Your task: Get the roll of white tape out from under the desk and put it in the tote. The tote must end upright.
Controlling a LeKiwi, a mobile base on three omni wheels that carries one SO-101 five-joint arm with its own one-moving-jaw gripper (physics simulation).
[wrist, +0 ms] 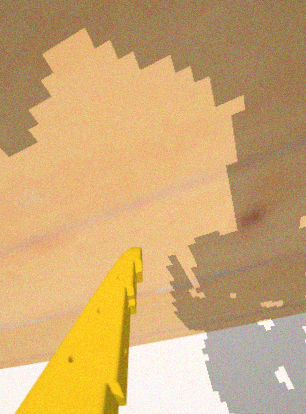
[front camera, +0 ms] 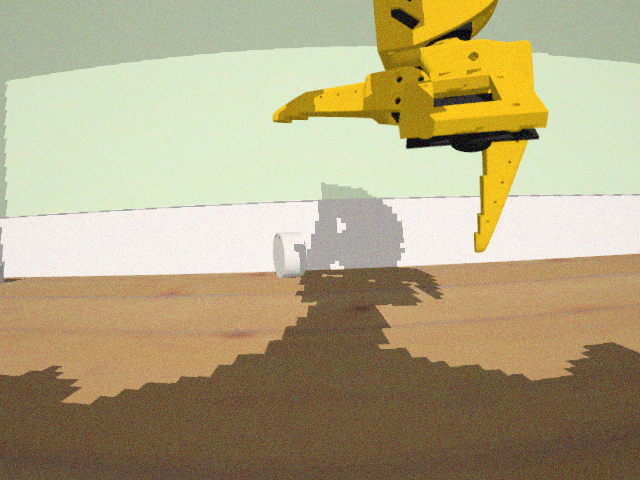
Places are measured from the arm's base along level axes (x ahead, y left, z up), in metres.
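Where they show: hand, tool point: [wrist: 142, 259] [front camera: 474, 243].
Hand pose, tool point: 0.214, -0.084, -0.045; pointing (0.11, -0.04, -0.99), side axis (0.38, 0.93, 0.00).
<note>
After its pixels a point has its place, as x, y, z.
The roll of white tape [front camera: 289, 255] {0.389, 0.026, -0.063} stands on its rim on the wooden floor in the front camera view, left of centre, close to the white skirting. Part of it is in shadow. It does not show in the wrist view. My gripper [front camera: 377, 184] is fully open and empty, raised above the floor to the right of the roll. Its moving jaw is swung out to the left, and its fixed jaw [wrist: 95, 340] points down, apart from the roll. In the wrist view the moving jaw is out of the picture. The tote and the desk do not show.
A white skirting [front camera: 155, 242] {0.467, 0.209, -0.047} [wrist: 165, 370] {0.464, -0.169, -0.056} runs behind the roll, with a pale green wall [front camera: 155, 129] {0.481, 0.211, 0.108} above it. The wooden floor [front camera: 155, 315] {0.259, 0.108, -0.089} [wrist: 150, 135] {0.190, -0.069, -0.089} carries broad dark shadows. A thin grey strip shows at the far left edge of the front camera view.
</note>
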